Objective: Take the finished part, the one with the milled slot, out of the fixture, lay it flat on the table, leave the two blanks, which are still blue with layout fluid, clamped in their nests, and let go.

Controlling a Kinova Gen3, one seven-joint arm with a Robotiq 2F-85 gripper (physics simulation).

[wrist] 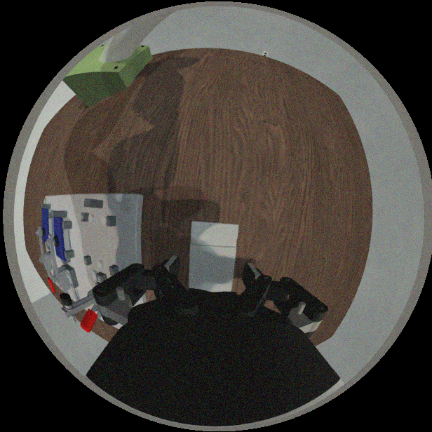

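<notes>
The finished part (212,267), a pale grey block with a thin line across its upper face, lies between and slightly beyond the fingertips in the wrist view. My gripper (211,268) is open, with a gap between the part and each finger. The black gripper body hides the area just below the part. The fixture (131,230) is a light grey plate at the left, with small grey blocks on it. Two blue blanks (59,238) (45,225) sit in nests at its far left side, beside grey clamps (65,277).
A green block-like base (97,82) with a grey arm-like shape on it stands at the upper left. Red clamp handles (89,320) (51,285) show at the lower left, close to the left finger linkage. The brown wooden table (280,150) extends to the right and above.
</notes>
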